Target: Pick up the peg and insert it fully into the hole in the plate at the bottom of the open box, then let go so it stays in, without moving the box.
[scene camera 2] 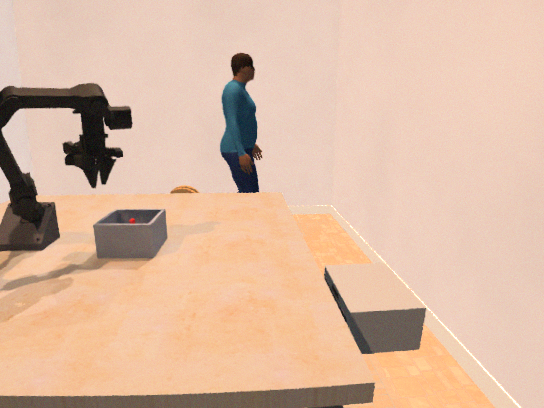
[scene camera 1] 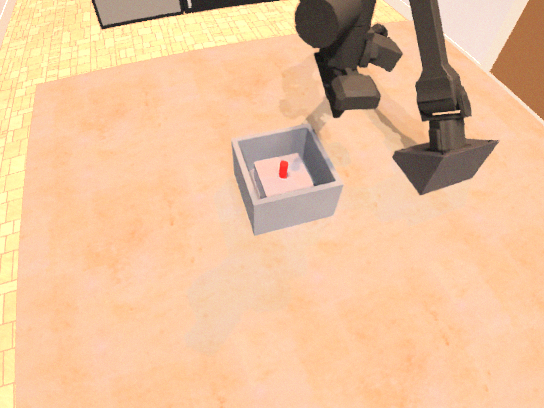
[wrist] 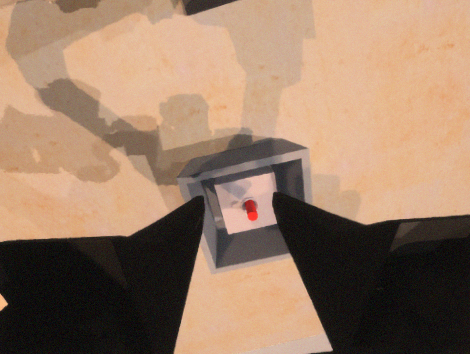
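Seen in the pictures: gripper, fingertip midpoint: (scene camera 2: 98, 186) (scene camera 1: 332, 108) (wrist: 238, 200); arm's base, origin of the base link: (scene camera 2: 33, 213) (scene camera 1: 448, 148).
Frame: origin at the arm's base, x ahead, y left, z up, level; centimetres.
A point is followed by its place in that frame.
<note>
The red peg (scene camera 1: 283, 169) {z -1.0, x 33.4, y -5.4 cm} (scene camera 2: 132, 220) {z -0.4, x 33.4, y -6.6 cm} (wrist: 251, 210) {z -0.7, x 32.4, y -6.0 cm} stands upright, or nearly so, at the hole in the pale plate (scene camera 1: 272, 186) {z -3.3, x 36.0, y -3.9 cm} (wrist: 234, 223) {z -3.3, x 35.6, y -9.1 cm}. Part of it sticks up above the plate; how deep it sits is hidden. The plate lies on the bottom of the grey open box (scene camera 1: 300, 209) {z -3.8, x 32.8, y 2.0 cm} (scene camera 2: 125, 242) {z -4.4, x 33.3, y -14.0 cm} (wrist: 250, 264) {z 0.7, x 40.6, y -8.1 cm}, which stands flat on the table. My gripper (scene camera 2: 99, 184) {z 9.9, x 24.8, y -6.9 cm} (wrist: 238, 200) {z 9.9, x 24.8, y -6.9 cm} is partly open and empty, pointing down. It hangs well above the box height, a little to the arm-base side of the box in scene camera 2, apart from the peg.
The box walls rise around the plate and peg on all sides. The arm's base (scene camera 1: 445, 167) {z -0.8, x 3.1, y 3.5 cm} (scene camera 2: 31, 232) {z -4.4, x 1.6, y -5.0 cm} stands on the table (scene camera 1: 150, 300) {z -9.0, x 61.6, y 8.2 cm} (scene camera 2: 225, 300) {z -9.1, x 61.9, y -37.7 cm} beside the box. A grey block (scene camera 2: 385, 305) is beyond the table edge, and a person (scene camera 2: 240, 120) stands behind the table.
</note>
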